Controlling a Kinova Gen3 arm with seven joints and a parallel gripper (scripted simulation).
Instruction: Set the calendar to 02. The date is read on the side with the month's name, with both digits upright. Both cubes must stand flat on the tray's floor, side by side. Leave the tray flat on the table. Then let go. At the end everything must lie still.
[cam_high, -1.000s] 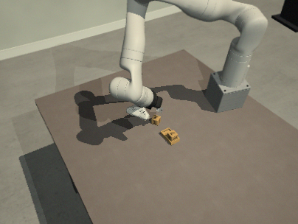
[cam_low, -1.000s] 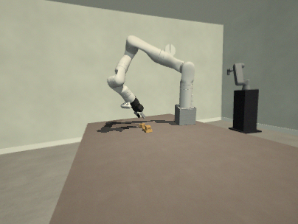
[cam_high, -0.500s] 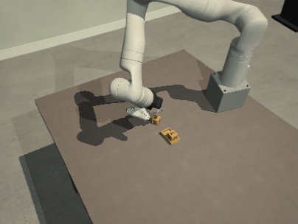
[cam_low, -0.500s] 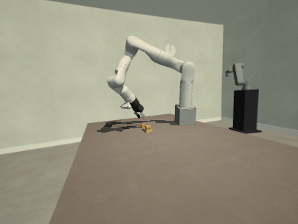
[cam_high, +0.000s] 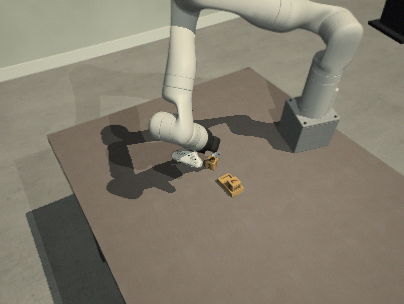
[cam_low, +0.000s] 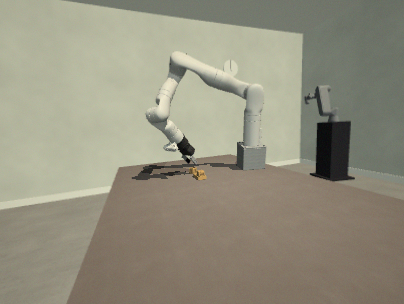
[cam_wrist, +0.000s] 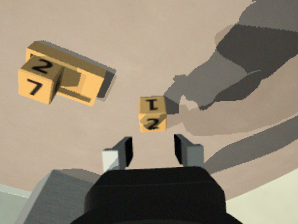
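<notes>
Now: the orange cube 1 cm behind my hand, 1 cm to the right of it and 6 cm below it. Round my hand: tray (3 cm behind, 10 cm to the left, 6 cm below).
</notes>
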